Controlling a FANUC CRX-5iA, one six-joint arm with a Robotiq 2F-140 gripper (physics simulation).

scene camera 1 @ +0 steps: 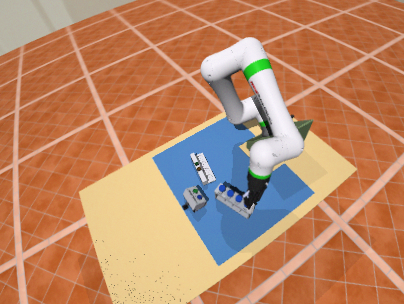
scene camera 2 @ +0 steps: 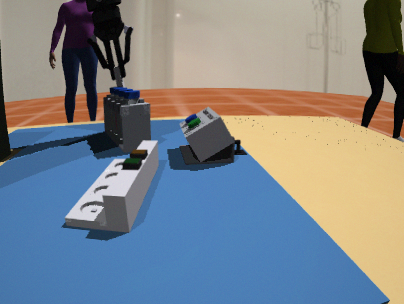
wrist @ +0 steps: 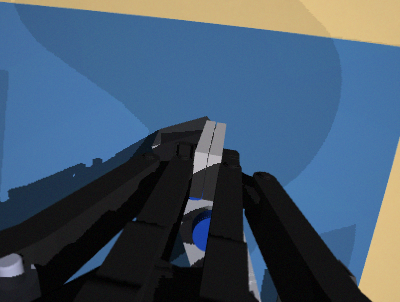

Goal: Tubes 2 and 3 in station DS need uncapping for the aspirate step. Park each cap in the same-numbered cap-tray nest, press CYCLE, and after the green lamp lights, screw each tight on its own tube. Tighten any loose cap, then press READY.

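Places are measured from the arm's base along level axes (x ahead, y left, z up), in millimetres.
Where they show: gripper, fingertip midpoint: [scene camera 1: 249, 211] [wrist: 213, 139].
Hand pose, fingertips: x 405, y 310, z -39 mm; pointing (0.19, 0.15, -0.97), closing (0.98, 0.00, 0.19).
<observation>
Each offset is from my fingertips to the centre of the thing. "pt": to the spot under its first point. Level surfaces: height alone.
A grey tube rack @(dx +20, dy -105, dz -56 mm) [scene camera 1: 234, 204] [scene camera 2: 135, 122] stands on the blue mat with blue caps in a row along its top. Three caps @(dx +30, dy -129, dz +7 mm) [scene camera 1: 230, 193] show in scene camera 1; the rack's near end is hidden behind my gripper. My gripper [scene camera 1: 248, 204] [scene camera 2: 118, 80] [wrist: 213, 139] is shut and empty, its fingertips together low over the rack's top. One blue cap @(dx +10, dy -81, dz +7 mm) [wrist: 201, 234] shows partly behind the fingers in the wrist view. The white cap tray @(dx +54, dy -403, dz -81 mm) [scene camera 1: 207, 172] [scene camera 2: 122, 187] has round nests that look empty where visible, and a dark green block @(pt dx +81, dy -437, dz -54 mm) [scene camera 2: 132, 163] and an orange block @(pt dx +87, dy -398, dz -55 mm) [scene camera 2: 139, 154].
A tilted grey button box @(dx +196, dy -239, dz -66 mm) [scene camera 1: 194, 199] [scene camera 2: 210, 137] with a green button @(dx +176, dy -262, dz -44 mm) [scene camera 2: 194, 123] and a blue button @(dx +173, dy -217, dz -44 mm) [scene camera 2: 191, 118] stands beside the rack on the blue mat @(dz -107 mm) [scene camera 1: 175, 155] [scene camera 2: 225, 240]. A dark green angled object [scene camera 1: 306, 131] stands behind the arm. Two people are in the background.
</observation>
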